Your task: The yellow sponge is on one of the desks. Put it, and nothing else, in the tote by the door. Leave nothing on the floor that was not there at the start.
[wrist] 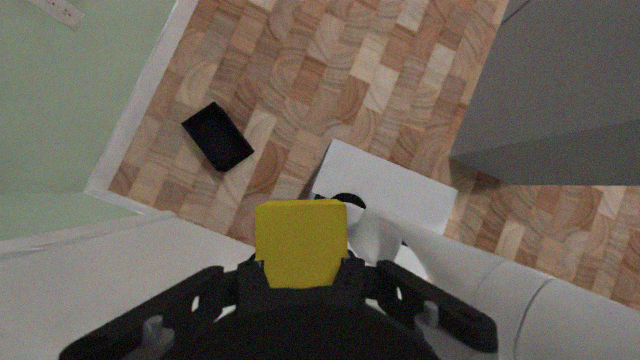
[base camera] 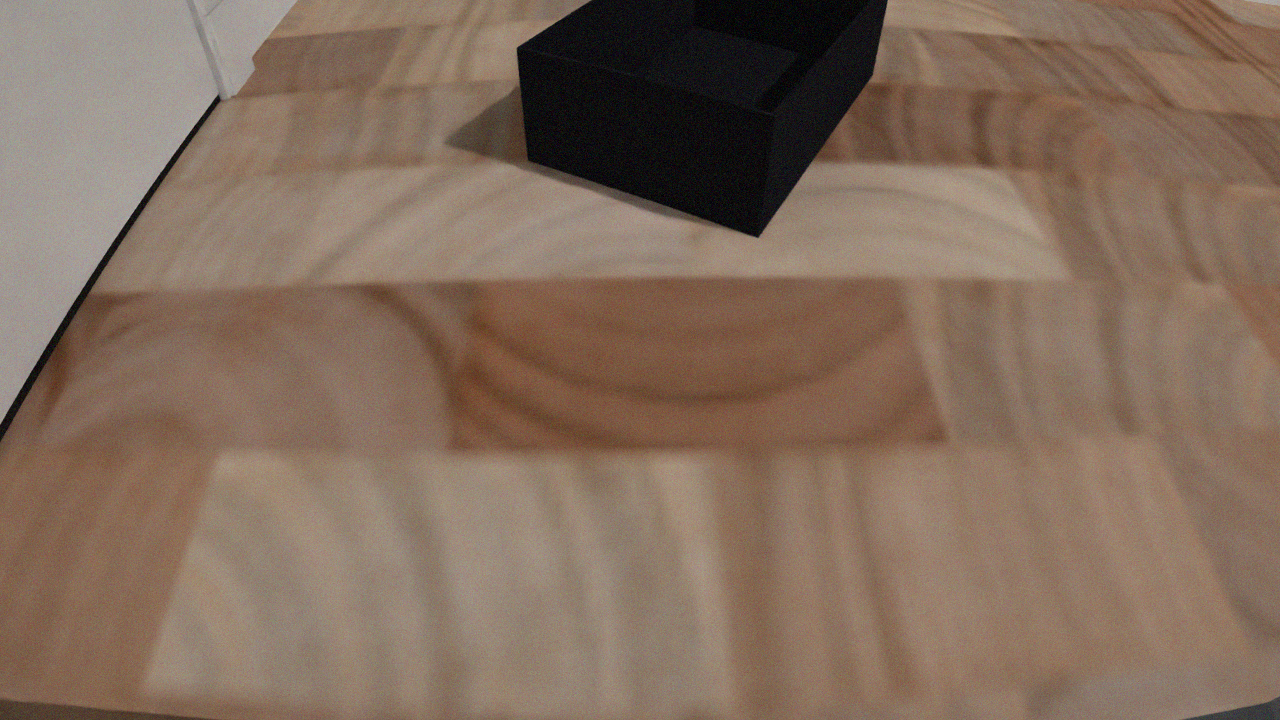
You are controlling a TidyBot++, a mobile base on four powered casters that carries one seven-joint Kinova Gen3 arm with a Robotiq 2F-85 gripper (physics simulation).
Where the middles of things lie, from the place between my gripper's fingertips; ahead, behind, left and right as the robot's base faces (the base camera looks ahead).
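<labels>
Yellow sponge (wrist: 302, 242): 10 mm above my hand. Black tote (base camera: 718, 116): 110 mm to the right of my hand, 550 mm ahead of it and 840 mm below it.
</labels>
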